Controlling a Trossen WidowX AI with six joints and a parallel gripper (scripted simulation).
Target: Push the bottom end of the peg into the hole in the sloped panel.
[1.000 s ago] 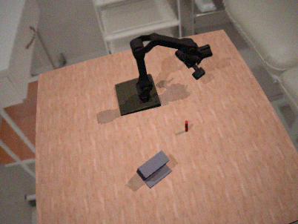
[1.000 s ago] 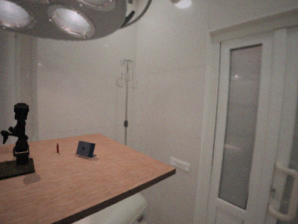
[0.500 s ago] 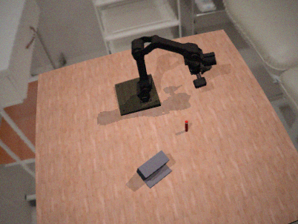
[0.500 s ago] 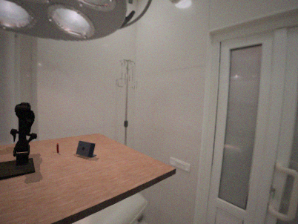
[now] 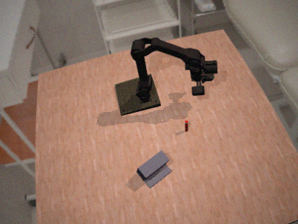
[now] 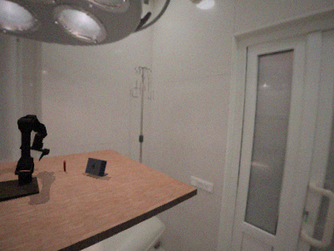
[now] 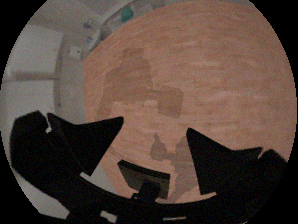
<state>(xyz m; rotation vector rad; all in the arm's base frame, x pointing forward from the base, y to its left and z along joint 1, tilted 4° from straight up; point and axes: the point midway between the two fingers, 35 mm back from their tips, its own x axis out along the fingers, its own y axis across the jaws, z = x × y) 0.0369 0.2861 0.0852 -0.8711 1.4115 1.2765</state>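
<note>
The red peg is 21 cm ahead of my gripper tip, 11 cm to the right of it and 3 cm below it. Also, from my gripper tip: sloped panel: 40 cm ahead, 31 cm to the right, 3 cm below.
</note>
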